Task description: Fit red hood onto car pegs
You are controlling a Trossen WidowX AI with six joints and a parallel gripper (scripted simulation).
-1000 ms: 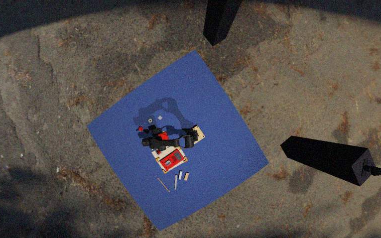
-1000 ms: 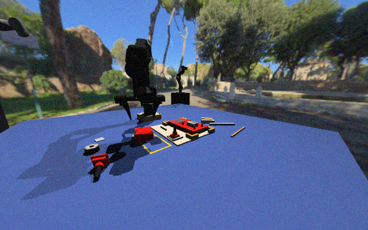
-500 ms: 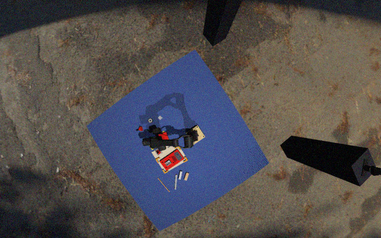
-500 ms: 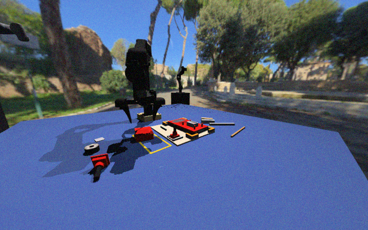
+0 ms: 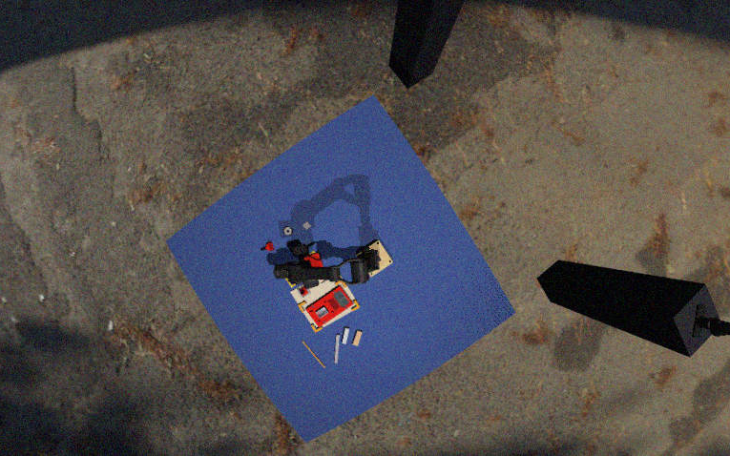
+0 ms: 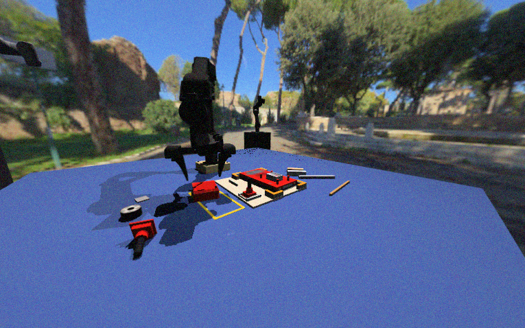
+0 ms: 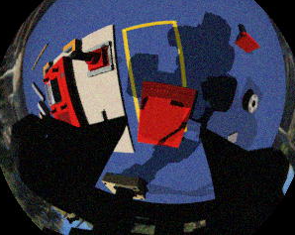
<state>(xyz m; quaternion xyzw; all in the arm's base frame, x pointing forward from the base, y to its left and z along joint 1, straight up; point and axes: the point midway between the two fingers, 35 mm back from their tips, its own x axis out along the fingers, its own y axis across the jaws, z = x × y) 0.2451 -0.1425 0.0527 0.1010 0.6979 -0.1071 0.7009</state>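
My gripper tip is 40 mm above the red hood. From my gripper tip the other things lie so: grey engine block: 220 mm to the left, 90 mm ahead, 30 mm below; grey plate: 150 mm to the right, 90 mm behind, 50 mm below; wooden stick: 370 mm to the left, 260 mm ahead, 50 mm below.
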